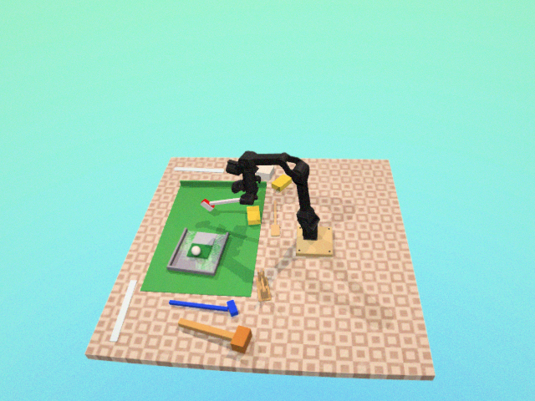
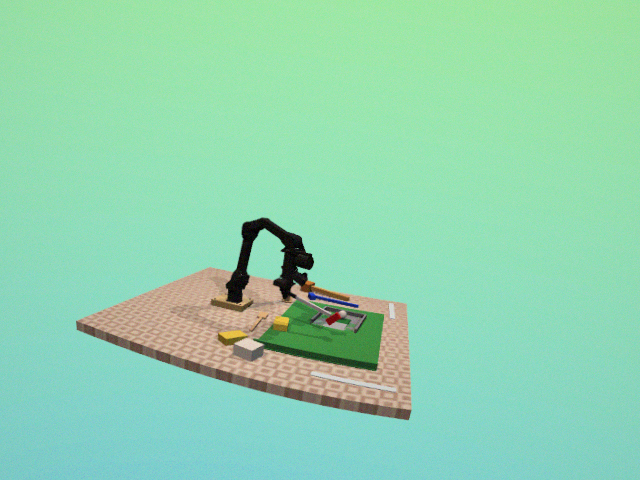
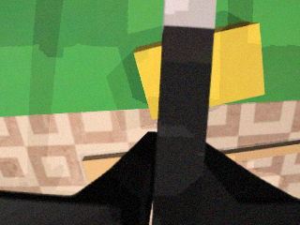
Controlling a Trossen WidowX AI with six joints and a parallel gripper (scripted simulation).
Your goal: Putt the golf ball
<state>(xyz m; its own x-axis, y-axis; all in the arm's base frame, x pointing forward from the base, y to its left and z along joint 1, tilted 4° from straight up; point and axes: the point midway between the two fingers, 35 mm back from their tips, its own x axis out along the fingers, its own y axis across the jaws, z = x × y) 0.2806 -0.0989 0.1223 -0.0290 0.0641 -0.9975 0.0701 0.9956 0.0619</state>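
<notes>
The red putter is 12 cm ahead of my gripper tip, 1 cm to the right of it and 1 cm below it. Also, from my gripper tip: blue mallet 50 cm to the left, 13 cm ahead, 11 cm below; beige block 38 cm to the right, 10 cm below, 1 cm behind; white golf ball 23 cm to the left, 23 cm ahead, 10 cm below.
</notes>
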